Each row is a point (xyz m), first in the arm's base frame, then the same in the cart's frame.
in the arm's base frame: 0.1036 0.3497 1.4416
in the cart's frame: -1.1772 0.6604 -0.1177
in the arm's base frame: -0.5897 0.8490 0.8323
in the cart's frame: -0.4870 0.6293 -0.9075
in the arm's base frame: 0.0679 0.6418 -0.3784
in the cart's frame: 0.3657 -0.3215 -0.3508
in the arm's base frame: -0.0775 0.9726 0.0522
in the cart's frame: 0.2420 0.2103 -0.4843
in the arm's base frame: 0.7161 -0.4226 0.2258
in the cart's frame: -0.6961 -0.7187 0.4449
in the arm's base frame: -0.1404 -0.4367 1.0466
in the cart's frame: -1.4287 -0.1925 -0.3257
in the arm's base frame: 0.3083 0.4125 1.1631
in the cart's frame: -0.9019 0.5249 0.0534
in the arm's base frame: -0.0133 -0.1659 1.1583
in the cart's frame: -1.3184 0.0854 -0.2137
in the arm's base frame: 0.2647 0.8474 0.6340
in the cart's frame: -0.2289 0.5022 -0.0789
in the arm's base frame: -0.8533 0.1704 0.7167
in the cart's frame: -0.8789 0.0417 -1.1184
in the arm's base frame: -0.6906 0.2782 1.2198
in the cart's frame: -1.1622 0.4557 -0.9195
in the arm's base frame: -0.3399 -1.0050 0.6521
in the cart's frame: -1.5322 -0.8810 -0.5093
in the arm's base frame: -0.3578 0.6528 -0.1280
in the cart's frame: 0.1307 -0.1505 -0.7503
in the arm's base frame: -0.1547 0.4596 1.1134
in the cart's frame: -0.8944 0.5248 -0.4146
